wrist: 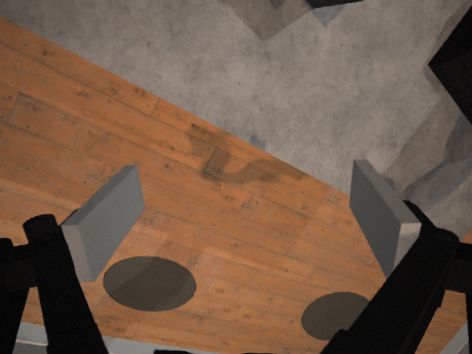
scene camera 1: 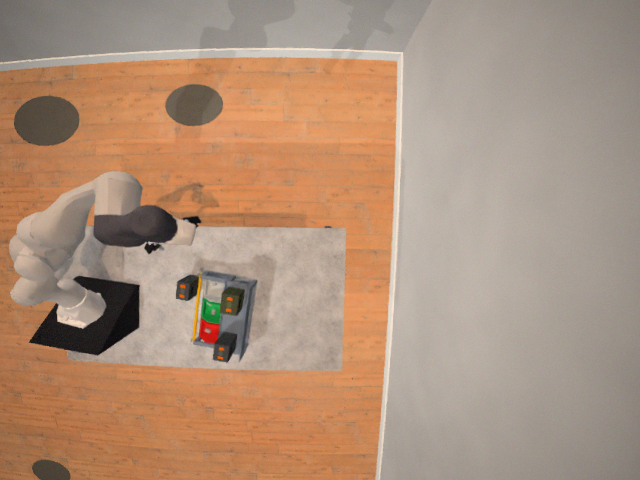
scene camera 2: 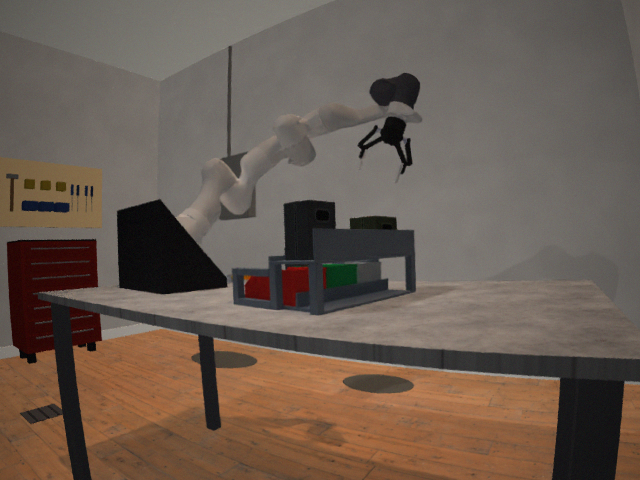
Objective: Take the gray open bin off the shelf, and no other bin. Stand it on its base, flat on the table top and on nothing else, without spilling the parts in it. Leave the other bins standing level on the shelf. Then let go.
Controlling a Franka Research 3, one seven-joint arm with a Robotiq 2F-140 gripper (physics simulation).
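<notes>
The gray open bin (scene camera 1: 215,289) (scene camera 2: 369,271) stands in the shelf (scene camera 1: 236,326) (scene camera 2: 361,244), at one end of the row beside the green bin (scene camera 1: 211,311) (scene camera 2: 341,274). The red bin (scene camera 1: 209,331) (scene camera 2: 294,284) is at the other end. The parts in the gray bin are too small to make out. My gripper (scene camera 2: 378,173) (wrist: 243,185) is open and empty, high in the air and well away from the bins. The bins do not show in the wrist view.
An olive box (scene camera 1: 232,300) (scene camera 2: 373,223) and a dark box (scene camera 1: 224,347) are on the shelf's upper part. Another dark box (scene camera 1: 186,288) is by the shelf's yellow-edged front. The black arm mount (scene camera 1: 121,320) (scene camera 2: 160,258) stands on the table (scene camera 1: 310,310) (scene camera 2: 516,320).
</notes>
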